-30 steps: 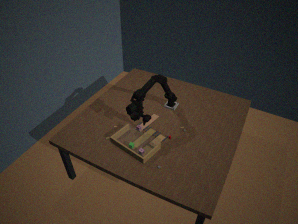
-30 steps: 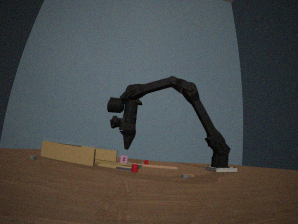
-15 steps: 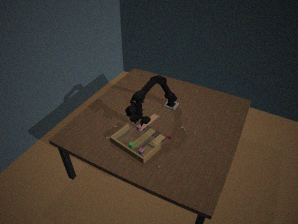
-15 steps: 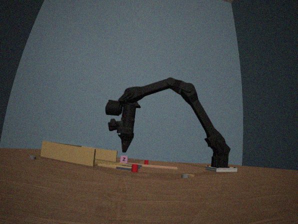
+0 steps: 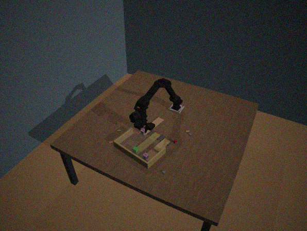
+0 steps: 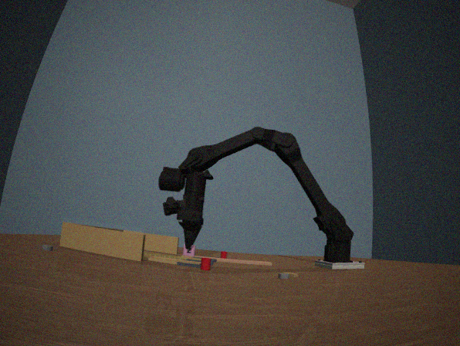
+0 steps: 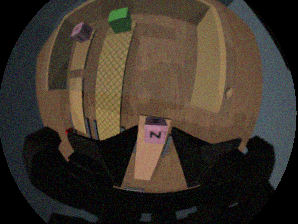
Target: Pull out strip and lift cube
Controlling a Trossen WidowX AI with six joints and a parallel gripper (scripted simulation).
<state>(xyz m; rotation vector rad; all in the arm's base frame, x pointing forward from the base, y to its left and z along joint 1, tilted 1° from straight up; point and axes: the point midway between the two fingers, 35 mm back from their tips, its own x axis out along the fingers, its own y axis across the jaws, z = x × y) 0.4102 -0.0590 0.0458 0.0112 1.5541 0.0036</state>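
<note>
The pink strip lies 110 mm behind my gripper tip, 10 mm to the left of it and 20 mm below it.
</note>
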